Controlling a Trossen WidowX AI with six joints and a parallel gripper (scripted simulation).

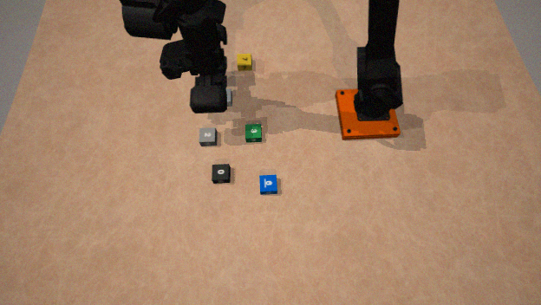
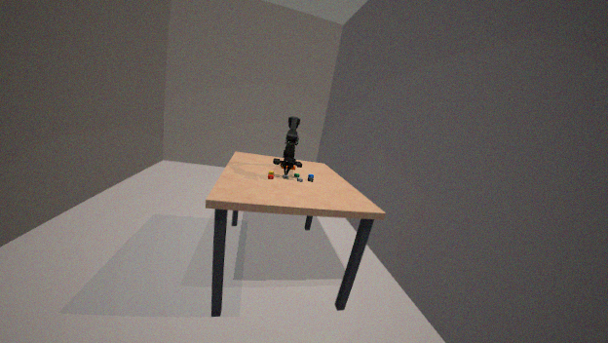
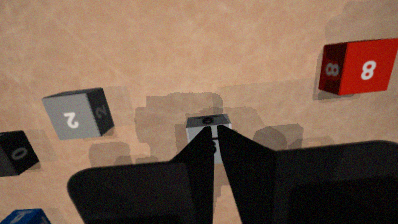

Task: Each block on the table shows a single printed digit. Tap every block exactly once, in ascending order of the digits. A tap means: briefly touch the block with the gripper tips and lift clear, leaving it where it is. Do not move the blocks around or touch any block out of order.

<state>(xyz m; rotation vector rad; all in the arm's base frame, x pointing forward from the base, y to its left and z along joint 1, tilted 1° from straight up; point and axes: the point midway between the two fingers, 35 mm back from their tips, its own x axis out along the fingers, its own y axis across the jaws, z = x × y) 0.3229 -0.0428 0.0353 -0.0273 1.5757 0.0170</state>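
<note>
Right now my gripper tip is 1 cm past the white block and 1 cm above it. From my gripper tip the other things lie so: red block: 3 cm ahead, 10 cm to the right, 1 cm below; then grey block: 2 cm ahead, 10 cm to the left, 1 cm below; then yellow block: 6 cm behind, 9 cm to the right, 1 cm below.
</note>
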